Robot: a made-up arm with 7 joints.
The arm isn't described. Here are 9 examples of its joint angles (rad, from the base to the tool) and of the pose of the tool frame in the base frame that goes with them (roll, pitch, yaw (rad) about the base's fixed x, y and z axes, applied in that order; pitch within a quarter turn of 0, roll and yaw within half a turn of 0; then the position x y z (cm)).
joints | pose
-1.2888 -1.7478 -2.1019 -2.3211 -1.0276 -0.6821 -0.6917 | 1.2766 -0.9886 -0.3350 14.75 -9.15 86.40
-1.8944 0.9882 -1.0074 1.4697 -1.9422 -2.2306 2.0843 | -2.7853 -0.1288 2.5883 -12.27 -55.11 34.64
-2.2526 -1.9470 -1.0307 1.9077 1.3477 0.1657 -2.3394 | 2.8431 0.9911 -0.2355 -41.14 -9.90 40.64
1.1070 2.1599 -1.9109 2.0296 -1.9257 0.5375 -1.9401 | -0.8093 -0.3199 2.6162 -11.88 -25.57 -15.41
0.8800 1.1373 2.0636 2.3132 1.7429 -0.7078 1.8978 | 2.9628 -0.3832 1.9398 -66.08 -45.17 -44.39
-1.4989 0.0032 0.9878 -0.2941 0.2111 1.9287 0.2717 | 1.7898 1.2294 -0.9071 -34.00 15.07 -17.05
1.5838 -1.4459 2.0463 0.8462 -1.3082 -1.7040 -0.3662 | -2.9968 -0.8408 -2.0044 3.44 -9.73 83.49
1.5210 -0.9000 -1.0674 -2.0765 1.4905 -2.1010 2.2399 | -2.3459 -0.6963 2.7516 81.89 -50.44 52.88
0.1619 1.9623 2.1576 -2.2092 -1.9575 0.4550 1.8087 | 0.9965 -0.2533 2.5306 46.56 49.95 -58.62
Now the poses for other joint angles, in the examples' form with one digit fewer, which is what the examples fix.
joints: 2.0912 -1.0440 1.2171 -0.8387 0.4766 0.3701 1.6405
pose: -1.475 -0.085 2.412 3.1 -10.5 86.7
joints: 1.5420 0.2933 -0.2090 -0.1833 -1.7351 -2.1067 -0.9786
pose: 2.603 -0.653 1.331 20.7 2.3 46.6
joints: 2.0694 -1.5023 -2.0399 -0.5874 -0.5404 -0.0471 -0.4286
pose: 0.759 0.674 -2.010 -31.8 -34.9 -0.9
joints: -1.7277 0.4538 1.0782 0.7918 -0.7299 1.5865 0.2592
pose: 2.155 0.142 0.074 -14.2 3.6 -44.2
